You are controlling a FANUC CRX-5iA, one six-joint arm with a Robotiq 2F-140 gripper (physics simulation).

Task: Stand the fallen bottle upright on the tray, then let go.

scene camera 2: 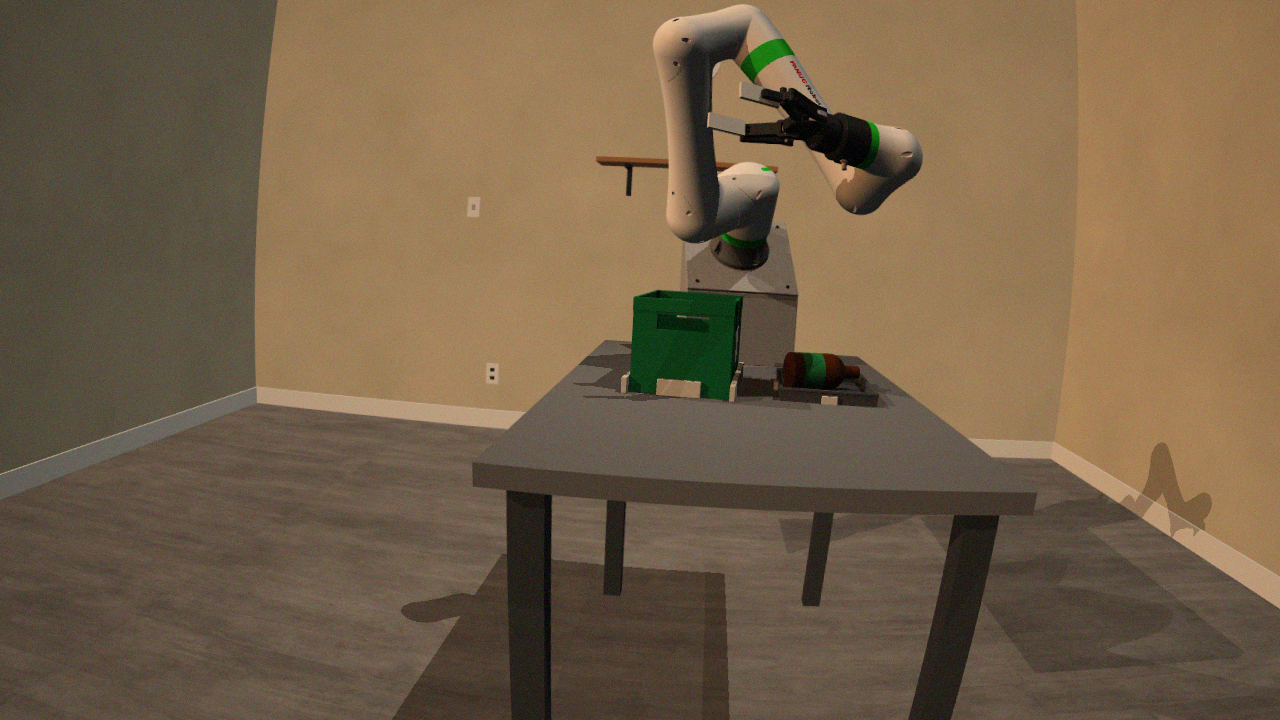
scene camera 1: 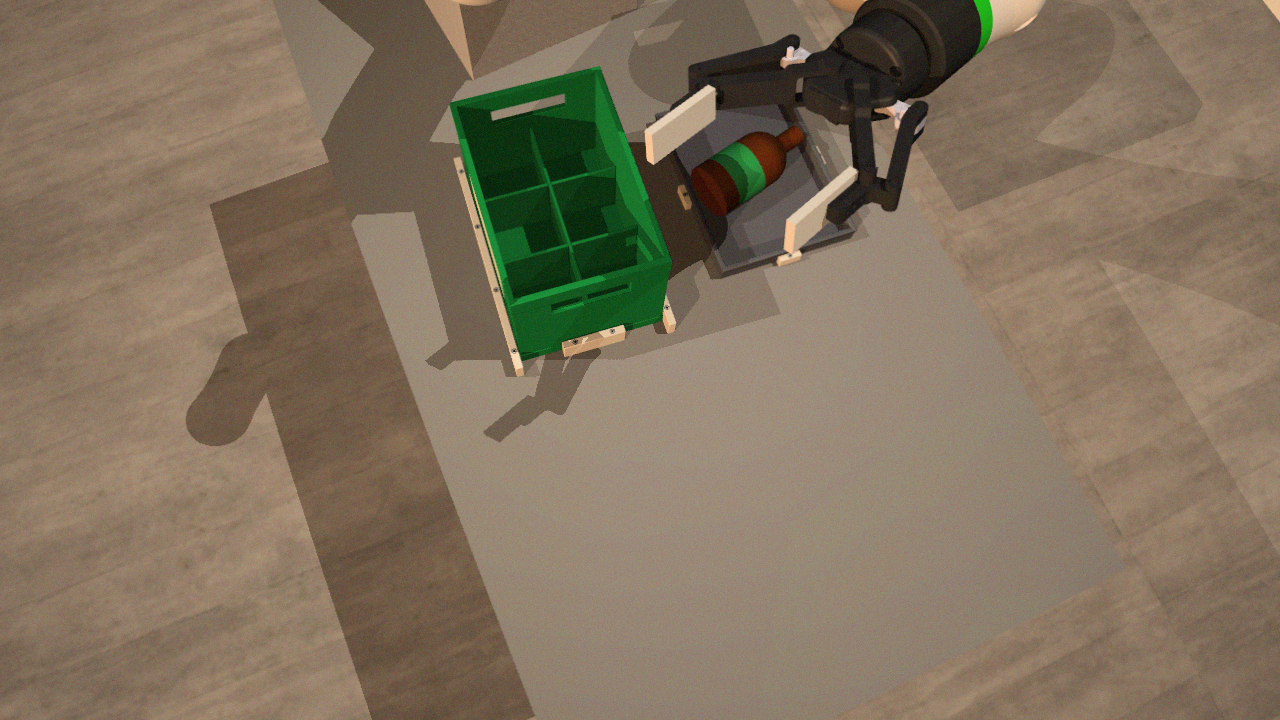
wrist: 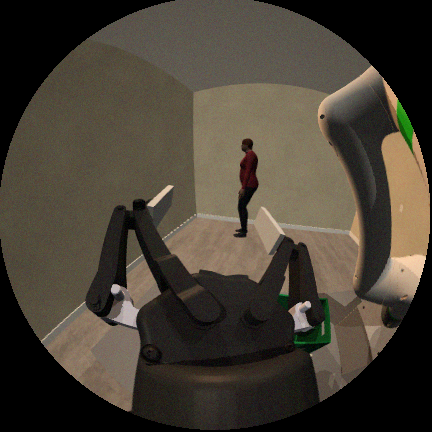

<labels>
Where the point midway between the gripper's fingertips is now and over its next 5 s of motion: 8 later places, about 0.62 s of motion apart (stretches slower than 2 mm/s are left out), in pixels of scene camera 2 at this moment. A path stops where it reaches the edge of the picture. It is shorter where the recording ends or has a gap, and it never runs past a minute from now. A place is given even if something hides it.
The gripper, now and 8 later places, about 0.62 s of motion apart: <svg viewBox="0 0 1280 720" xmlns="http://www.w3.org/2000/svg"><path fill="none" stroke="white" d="M723 105L723 106L724 111L724 110L726 112L724 110L725 110L733 114L732 112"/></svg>
</labels>
